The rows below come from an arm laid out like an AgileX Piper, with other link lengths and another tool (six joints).
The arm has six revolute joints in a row. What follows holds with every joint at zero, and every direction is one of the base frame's.
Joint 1 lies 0.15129 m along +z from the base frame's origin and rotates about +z.
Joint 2 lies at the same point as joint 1 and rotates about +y.
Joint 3 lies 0.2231 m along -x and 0.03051 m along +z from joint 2 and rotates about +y.
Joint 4 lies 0.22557 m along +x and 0.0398 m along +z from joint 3 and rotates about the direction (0.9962, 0, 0.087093).
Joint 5 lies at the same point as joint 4 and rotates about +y.
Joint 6 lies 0.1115 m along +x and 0.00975 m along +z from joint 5 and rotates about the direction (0.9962, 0, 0.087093).
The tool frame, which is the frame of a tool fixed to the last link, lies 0.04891 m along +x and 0.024 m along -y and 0.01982 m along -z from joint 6; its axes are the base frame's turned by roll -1.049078, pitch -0.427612 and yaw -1.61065 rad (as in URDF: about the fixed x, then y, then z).
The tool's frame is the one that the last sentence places.
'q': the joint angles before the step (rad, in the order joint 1, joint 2, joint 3, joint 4, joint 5, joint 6). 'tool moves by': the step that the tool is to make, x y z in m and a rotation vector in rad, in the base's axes. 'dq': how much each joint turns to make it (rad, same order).
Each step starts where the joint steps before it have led.
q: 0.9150, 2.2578, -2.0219, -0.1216, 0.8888, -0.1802
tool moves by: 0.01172, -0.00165, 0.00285, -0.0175, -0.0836, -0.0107
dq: 0.0029, 0.0088, 0.0001, -0.1017, -0.0408, 0.0428
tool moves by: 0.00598, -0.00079, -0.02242, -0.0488, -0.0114, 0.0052
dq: -0.0008, 0.0565, 0.0000, -0.0457, -0.0237, 0.0098
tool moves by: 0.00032, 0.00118, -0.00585, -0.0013, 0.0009, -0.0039
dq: 0.0018, 0.0143, -0.0001, -0.0070, -0.0107, 0.0120
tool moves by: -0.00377, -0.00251, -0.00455, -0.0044, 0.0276, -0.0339
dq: 0.0023, 0.0052, 0.0000, 0.0034, 0.0228, 0.0349
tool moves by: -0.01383, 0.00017, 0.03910, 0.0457, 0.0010, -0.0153
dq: 0.0208, -0.0975, 0.0012, 0.0227, 0.0660, 0.0179
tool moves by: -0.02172, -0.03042, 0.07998, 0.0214, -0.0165, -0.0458
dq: 0.0075, -0.2085, -0.0010, -0.0032, 0.1900, 0.0075
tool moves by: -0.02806, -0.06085, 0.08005, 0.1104, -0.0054, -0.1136
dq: -0.0468, -0.2846, 0.0606, 0.0300, 0.1469, 0.0475
